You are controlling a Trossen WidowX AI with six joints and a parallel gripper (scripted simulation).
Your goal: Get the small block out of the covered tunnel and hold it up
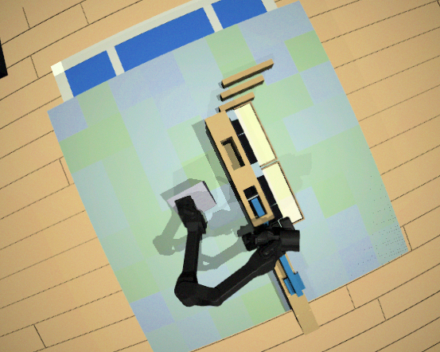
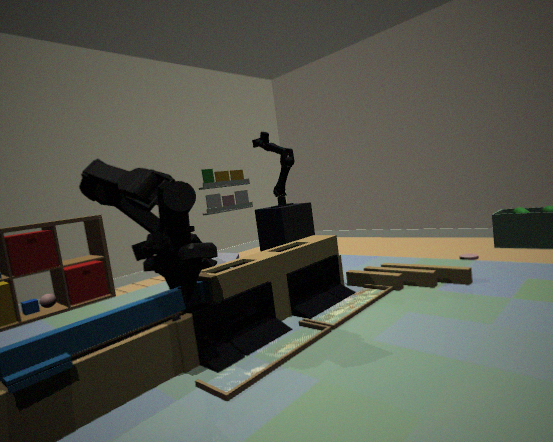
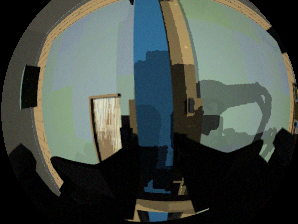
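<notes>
Right now the tan covered tunnel is 20 mm ahead of my gripper tip, 30 mm to the left of it and 50 mm below it.
</notes>
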